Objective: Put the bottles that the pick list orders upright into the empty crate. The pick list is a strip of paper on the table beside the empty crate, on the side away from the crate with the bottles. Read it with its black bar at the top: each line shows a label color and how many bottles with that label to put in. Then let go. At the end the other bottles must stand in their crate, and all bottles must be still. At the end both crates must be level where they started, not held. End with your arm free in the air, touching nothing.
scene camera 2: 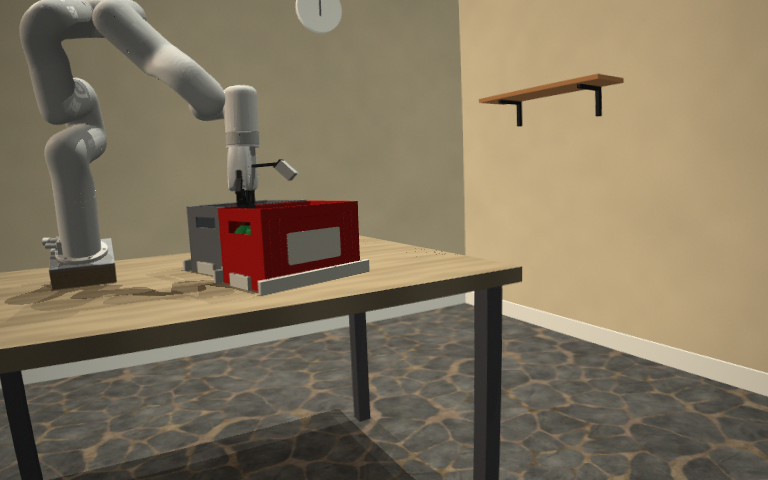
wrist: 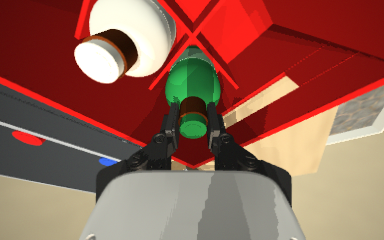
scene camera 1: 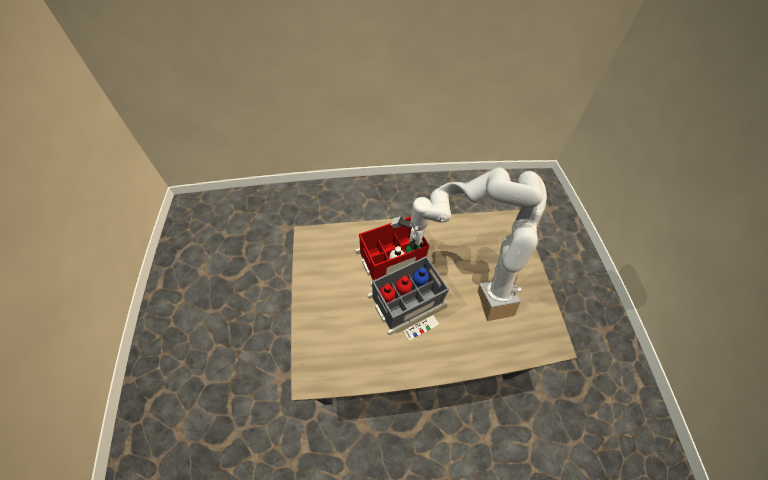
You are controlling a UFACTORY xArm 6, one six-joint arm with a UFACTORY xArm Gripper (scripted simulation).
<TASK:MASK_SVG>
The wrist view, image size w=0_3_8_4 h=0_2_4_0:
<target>my gripper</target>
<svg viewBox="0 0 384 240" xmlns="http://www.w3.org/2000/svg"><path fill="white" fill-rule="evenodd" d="M292 210L292 178L290 173L269 162L258 160L255 155L235 143L234 137L226 133L222 114L217 114L215 102L209 102L207 104L208 149L214 154L215 170L171 170L172 154L178 149L180 127L178 125L179 104L171 103L169 114L165 114L163 117L160 133L152 137L151 143L131 155L129 159L112 164L98 172L96 176L96 205L79 240L306 240Z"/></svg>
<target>green-label bottle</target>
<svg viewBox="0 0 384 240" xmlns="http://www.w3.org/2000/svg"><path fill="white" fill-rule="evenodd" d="M191 45L187 46L172 64L165 85L165 96L169 106L171 106L171 103L179 104L178 125L181 135L186 138L196 139L204 136L207 132L207 104L215 102L215 106L217 106L221 95L221 86L213 62L198 46Z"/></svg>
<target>red crate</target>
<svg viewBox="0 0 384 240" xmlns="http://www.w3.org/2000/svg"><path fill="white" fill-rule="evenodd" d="M207 132L204 136L196 139L186 138L180 133L178 149L172 154L172 160L193 169L213 161L214 154L208 149ZM0 0L0 83L142 147L151 143L152 137L160 133L163 117L165 114L169 114L170 106L165 96L168 74L172 64L189 45L198 46L215 66L221 86L221 95L216 111L217 114L222 114L222 117L285 76L299 86L226 128L226 133L231 134L234 137L235 143L241 147L259 141L384 84L384 0L157 0L177 22L176 38L164 64L151 75L144 77L124 75L112 83L101 83L90 78L78 66L74 55L76 47L82 44L86 37L91 36L89 18L90 12L97 0Z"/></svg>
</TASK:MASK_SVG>
